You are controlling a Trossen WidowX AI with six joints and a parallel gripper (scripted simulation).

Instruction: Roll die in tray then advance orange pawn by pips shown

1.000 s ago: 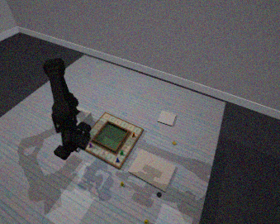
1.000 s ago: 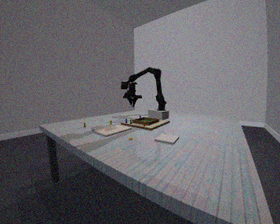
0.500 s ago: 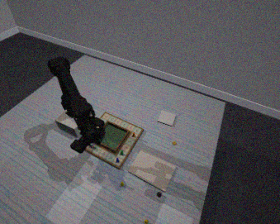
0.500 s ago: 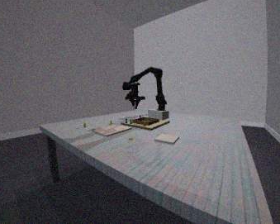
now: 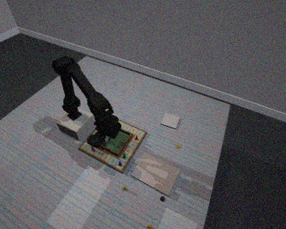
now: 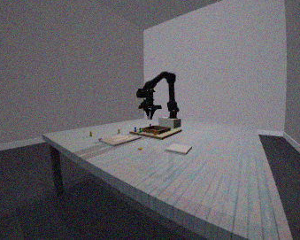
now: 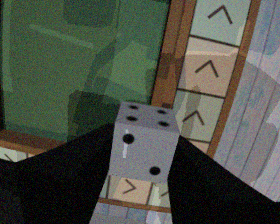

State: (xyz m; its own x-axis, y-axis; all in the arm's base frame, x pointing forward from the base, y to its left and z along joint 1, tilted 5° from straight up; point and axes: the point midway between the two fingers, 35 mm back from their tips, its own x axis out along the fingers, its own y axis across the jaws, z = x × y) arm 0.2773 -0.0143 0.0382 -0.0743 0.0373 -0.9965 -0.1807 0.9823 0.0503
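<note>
Now: the orange pawn 15 cm to the left of my gripper tip, 9 cm ahead of it and 8 cm below it. Also, from my gripper tip: green tray (10 cm below, 6 cm to the left, 1 cm behind); then white die (right at my gripper tip); then green pawn (11 cm ahead, 8 cm below, 2 cm to the left).
</note>
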